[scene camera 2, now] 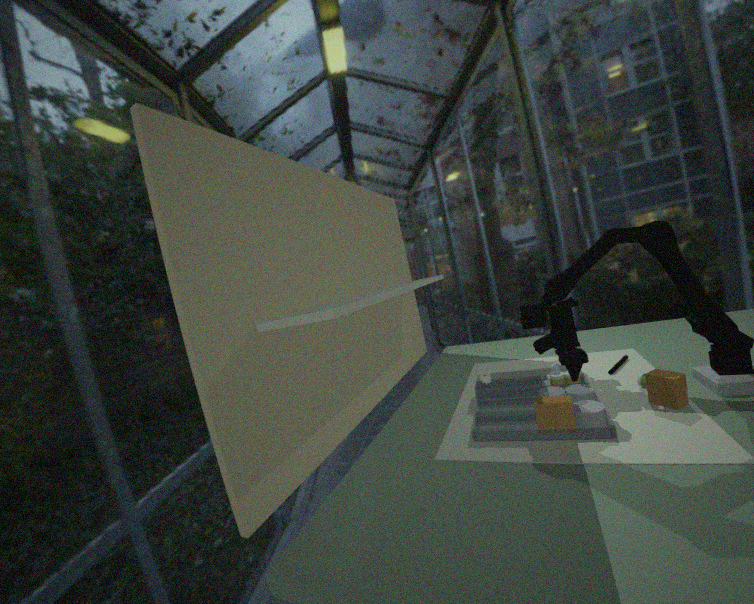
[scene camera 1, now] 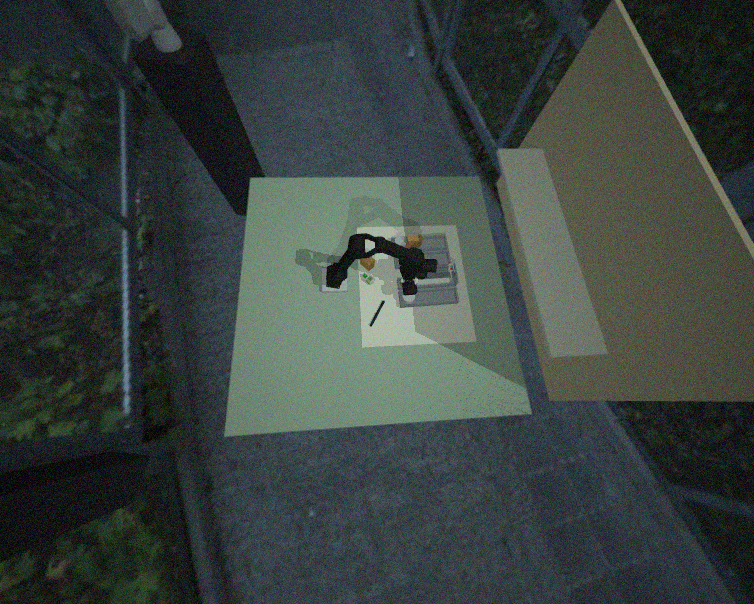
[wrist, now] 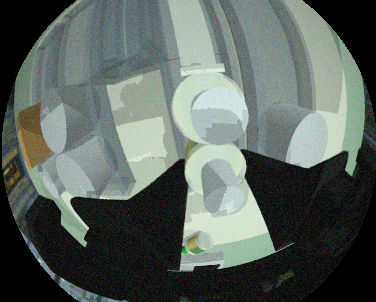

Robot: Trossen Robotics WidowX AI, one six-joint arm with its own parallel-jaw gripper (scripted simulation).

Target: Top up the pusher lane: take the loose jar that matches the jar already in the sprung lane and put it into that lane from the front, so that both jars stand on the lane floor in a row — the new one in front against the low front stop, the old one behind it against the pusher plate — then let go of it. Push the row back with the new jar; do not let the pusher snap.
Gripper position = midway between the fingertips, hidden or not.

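There's a jar (wrist: 215,171) here, and a jar (wrist: 208,107) as well. You'd also see an orange box (scene camera 2: 666,388), an orange box (scene camera 2: 551,411) and a tan board (scene camera 2: 247,236). As for my gripper (scene camera 2: 573,378), it shows in the wrist view (wrist: 212,160) too.
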